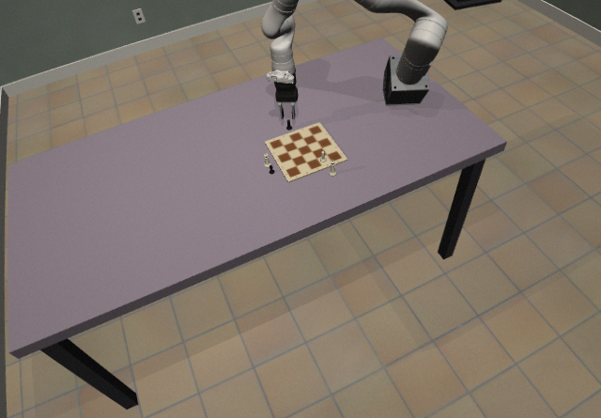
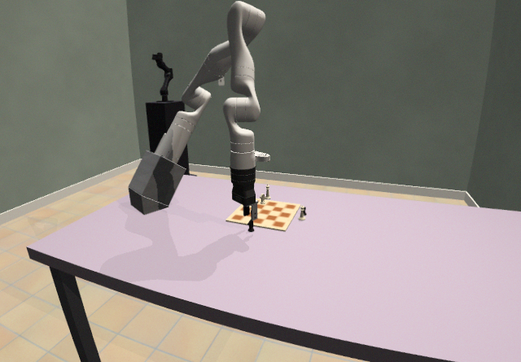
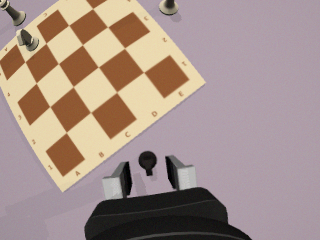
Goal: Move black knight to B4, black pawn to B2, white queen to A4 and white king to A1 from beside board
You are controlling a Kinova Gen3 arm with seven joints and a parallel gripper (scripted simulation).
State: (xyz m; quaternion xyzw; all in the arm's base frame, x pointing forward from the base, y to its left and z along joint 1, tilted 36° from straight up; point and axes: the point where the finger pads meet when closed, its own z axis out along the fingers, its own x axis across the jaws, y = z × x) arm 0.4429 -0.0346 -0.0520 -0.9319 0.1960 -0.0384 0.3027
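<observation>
Now: the black knight 5 cm below my hand. From my hand the other things lie so: black pawn: 11 cm ahead, 20 cm to the left, 5 cm below; chessboard: 2 cm behind, 14 cm to the left, 6 cm below.
</observation>
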